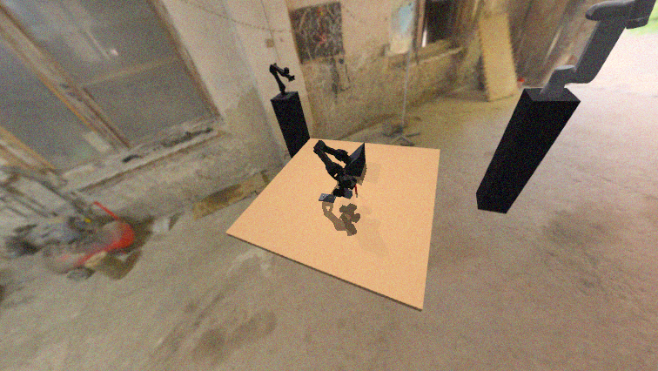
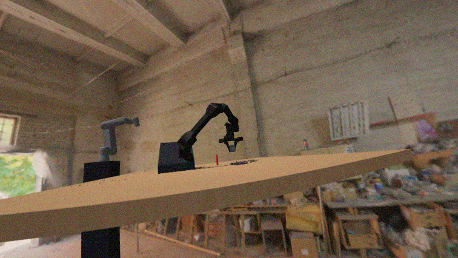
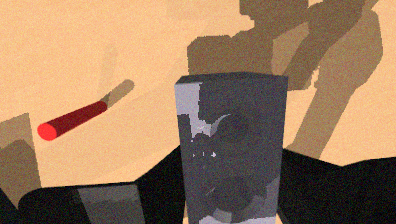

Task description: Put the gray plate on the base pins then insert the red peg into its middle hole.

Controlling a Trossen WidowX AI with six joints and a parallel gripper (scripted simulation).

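The dark base lies 16 cm to the right of my gripper tip, 9 cm below it and 2 cm behind it. The rest, counted from my gripper tip: red peg: 12 cm behind, 6 cm below, 4 cm to the left; gray plate: 3 cm above.
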